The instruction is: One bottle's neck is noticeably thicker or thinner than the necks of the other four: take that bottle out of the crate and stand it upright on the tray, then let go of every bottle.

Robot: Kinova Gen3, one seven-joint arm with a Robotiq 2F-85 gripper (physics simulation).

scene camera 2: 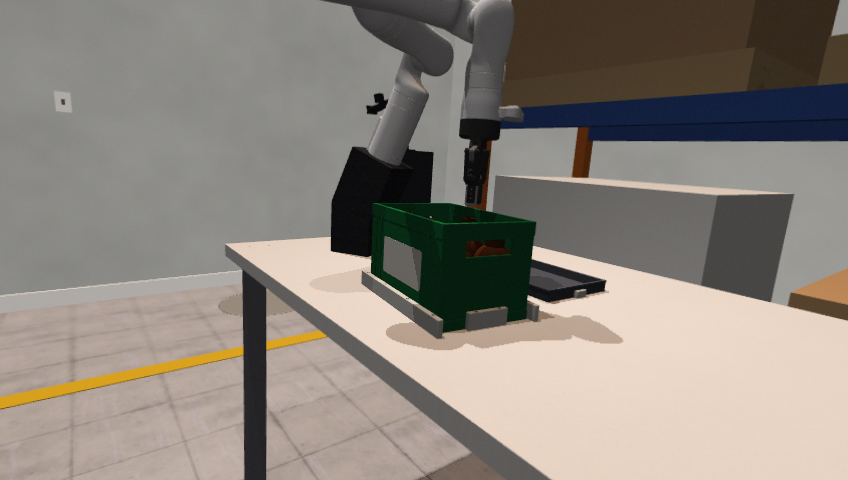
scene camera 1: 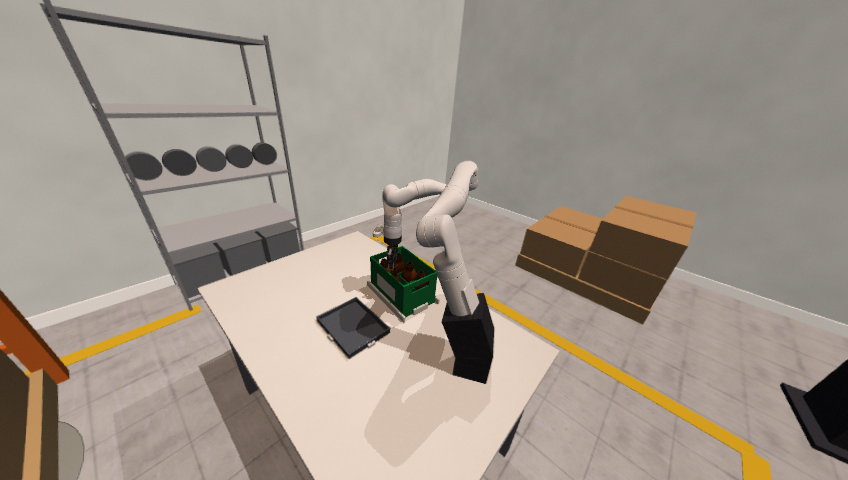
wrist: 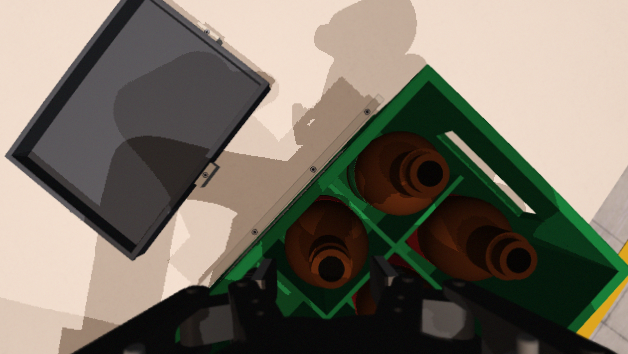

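Pixels of known places: gripper, fingertip midpoint: [scene camera 2: 473, 205] [scene camera 1: 392, 265] [wrist: 323, 274]; arm's base at its link origin: [scene camera 2: 384, 157] [scene camera 1: 463, 306].
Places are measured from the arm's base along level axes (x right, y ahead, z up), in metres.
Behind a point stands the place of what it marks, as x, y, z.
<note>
The green crate [scene camera 1: 419, 297] @(0.133, 0.257, -0.187) [scene camera 2: 482, 279] @(0.227, 0.513, -0.182) [wrist: 475, 121] @(0.170, 0.526, -0.089) holds brown bottles. In the wrist view, one bottle [wrist: 325, 225] @(0.122, 0.422, -0.140) shows below and between the fingers, another [wrist: 382, 175] @(0.144, 0.476, -0.140) is above right of it, and a third [wrist: 462, 240] @(0.223, 0.459, -0.139) leans toward the right. Part of a further bottle [wrist: 366, 302] @(0.185, 0.376, -0.159) shows behind the fingers; the rest is hidden. The three visible necks look alike in width, so I cannot tell the odd one. My gripper [scene camera 1: 390, 266] @(0.126, 0.406, -0.076) [scene camera 2: 473, 202] @(0.126, 0.406, -0.076) [wrist: 323, 274] @(0.126, 0.406, -0.076) is open and empty, pointing down just above the bottle necks. The dark tray [scene camera 1: 351, 324] @(-0.110, 0.428, -0.259) [scene camera 2: 565, 292] @(-0.044, 0.531, -0.249) [wrist: 165, 100] @(-0.098, 0.453, -0.259) holds no bottle.
Pale stop strips [scene camera 1: 389, 303] @(0.065, 0.370, -0.236) [scene camera 2: 404, 306] [wrist: 313, 169] @(0.094, 0.458, -0.234) stand along the crate's base. The crate's walls rise around the bottles, with green dividers [wrist: 395, 247] @(0.190, 0.427, -0.170) between them. The tray lies beside the crate's long side. The robot's black base [scene camera 1: 470, 344] @(-0.046, -0.063, -0.093) [scene camera 2: 363, 208] @(0.068, 0.003, -0.134) stands on the table.
</note>
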